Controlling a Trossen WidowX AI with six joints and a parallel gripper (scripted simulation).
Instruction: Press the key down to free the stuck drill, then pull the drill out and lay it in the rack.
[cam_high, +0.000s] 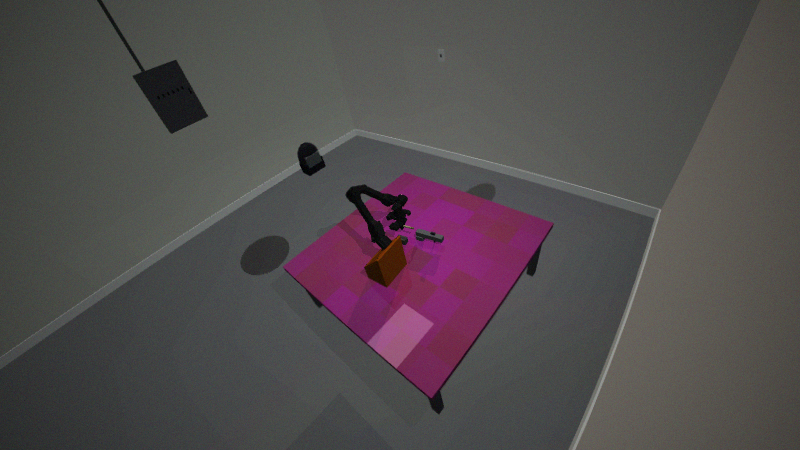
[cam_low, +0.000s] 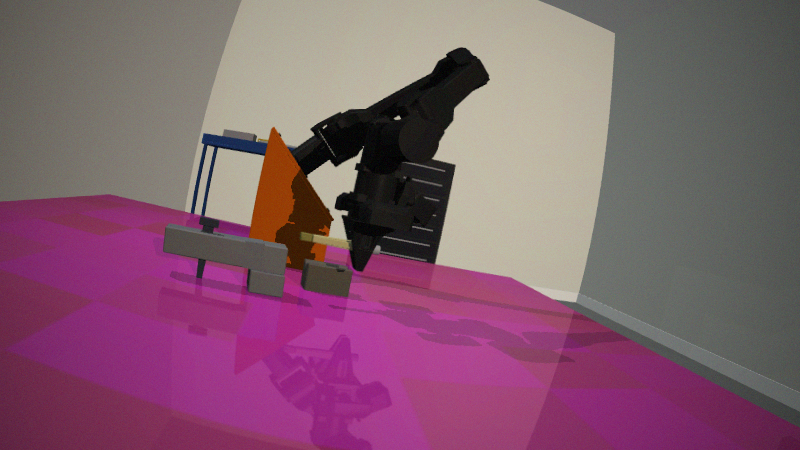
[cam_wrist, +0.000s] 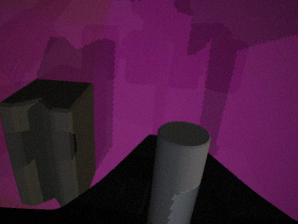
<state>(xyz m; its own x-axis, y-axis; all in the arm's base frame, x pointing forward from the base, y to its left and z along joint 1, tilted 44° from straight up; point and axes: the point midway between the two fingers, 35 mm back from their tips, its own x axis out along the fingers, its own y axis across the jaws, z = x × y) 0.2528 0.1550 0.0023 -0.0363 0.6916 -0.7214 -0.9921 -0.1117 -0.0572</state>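
Right now the drill is 1 cm ahead of my gripper tip, 4 cm to the right of it and 3 cm above it. The rest, counted from my gripper tip: dark key (4 cm ahead, 22 cm to the right); rack (6 cm behind, 4 cm to the right, 3 cm below); grey housing (3 cm ahead, 19 cm to the right, 1 cm below).
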